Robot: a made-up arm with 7 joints.
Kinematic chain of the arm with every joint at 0, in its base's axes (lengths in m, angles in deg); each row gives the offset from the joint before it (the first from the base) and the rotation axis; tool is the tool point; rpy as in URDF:
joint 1: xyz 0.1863 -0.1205 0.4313 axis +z
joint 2: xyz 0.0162 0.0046 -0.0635 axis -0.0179 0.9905 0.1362
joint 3: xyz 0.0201 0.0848 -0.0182 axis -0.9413 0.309 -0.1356
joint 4: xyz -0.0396 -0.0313 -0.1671 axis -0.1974 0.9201 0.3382
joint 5: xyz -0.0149 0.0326 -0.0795 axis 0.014 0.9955 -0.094
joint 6: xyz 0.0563 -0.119 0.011 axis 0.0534 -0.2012 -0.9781
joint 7: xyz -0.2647 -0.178 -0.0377 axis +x
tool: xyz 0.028 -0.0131 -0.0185 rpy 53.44 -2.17 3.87
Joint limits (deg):
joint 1: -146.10..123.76
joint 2: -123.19..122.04
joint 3: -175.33..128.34
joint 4: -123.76..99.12
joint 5: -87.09..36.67
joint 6: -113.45..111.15
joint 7: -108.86..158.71
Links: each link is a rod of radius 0.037 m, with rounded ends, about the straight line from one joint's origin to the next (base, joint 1, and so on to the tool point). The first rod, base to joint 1, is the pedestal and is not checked.
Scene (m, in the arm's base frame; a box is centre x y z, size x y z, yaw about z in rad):
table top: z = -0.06
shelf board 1: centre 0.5 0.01 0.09 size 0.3 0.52 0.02 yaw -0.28
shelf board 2: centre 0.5 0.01 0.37 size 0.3 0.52 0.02 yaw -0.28
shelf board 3: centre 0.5 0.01 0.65 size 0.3 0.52 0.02 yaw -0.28
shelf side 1: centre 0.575 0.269 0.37 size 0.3 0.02 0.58 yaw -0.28
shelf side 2: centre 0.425 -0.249 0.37 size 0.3 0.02 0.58 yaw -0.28
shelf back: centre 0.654 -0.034 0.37 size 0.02 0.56 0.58 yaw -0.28
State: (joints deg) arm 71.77 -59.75 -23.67 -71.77 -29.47 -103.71 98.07
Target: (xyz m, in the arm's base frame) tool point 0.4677 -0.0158 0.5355
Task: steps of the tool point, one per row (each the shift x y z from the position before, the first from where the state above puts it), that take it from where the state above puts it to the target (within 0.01 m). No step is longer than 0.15 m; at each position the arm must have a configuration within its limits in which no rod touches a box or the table.
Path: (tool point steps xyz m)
1: -0.0533 0.0309 -0.0054
2: -0.0537 0.0161 -0.0063
3: -0.0502 0.0037 -0.0086
4: -0.0439 -0.0052 -0.0120
5: -0.0208 0.0539 0.1034
6: -0.0094 0.0091 0.1221
7: 0.0022 -0.0453 0.1201
8: 0.0452 0.0047 0.0037
9: 0.0540 -0.0049 0.0015
10: 0.0596 -0.0209 -0.0012
11: 0.0586 -0.0414 -0.0040

